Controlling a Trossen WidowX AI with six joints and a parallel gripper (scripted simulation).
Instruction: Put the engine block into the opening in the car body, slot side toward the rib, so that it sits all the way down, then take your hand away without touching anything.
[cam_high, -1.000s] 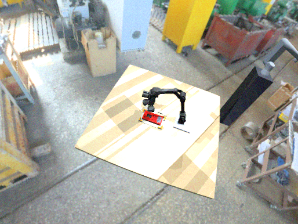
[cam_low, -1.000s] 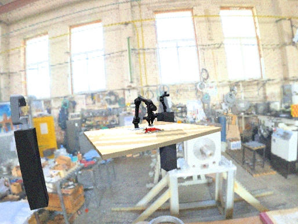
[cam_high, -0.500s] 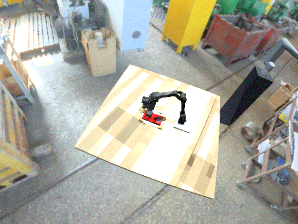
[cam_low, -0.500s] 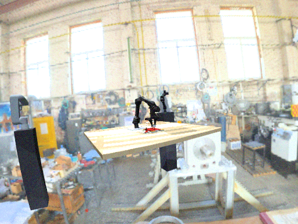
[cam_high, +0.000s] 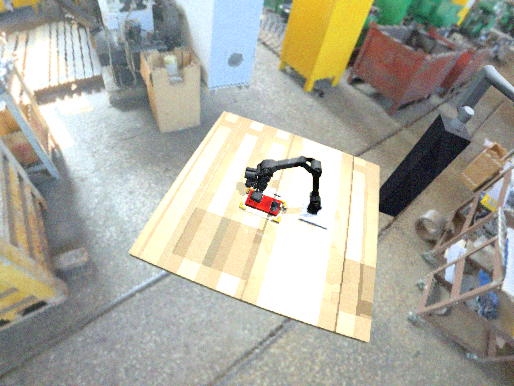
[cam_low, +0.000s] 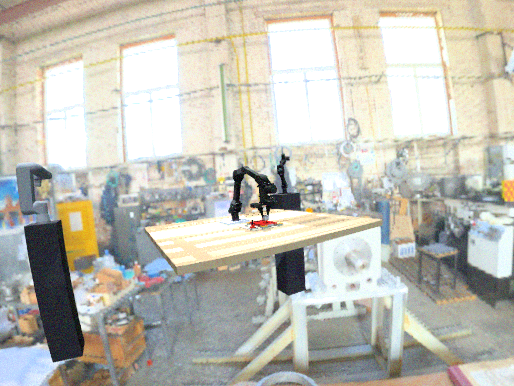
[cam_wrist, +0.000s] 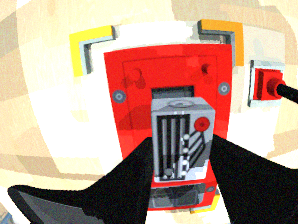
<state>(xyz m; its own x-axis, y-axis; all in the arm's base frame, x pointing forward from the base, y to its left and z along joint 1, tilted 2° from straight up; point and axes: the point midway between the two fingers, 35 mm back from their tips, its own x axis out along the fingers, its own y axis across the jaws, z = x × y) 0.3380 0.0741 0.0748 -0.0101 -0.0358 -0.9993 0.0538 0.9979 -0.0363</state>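
My gripper tip is 1 cm above the grey engine block. From my gripper tip the other things lie so: black upright peg: 11 cm to the right, 3 cm below, 2 cm ahead.
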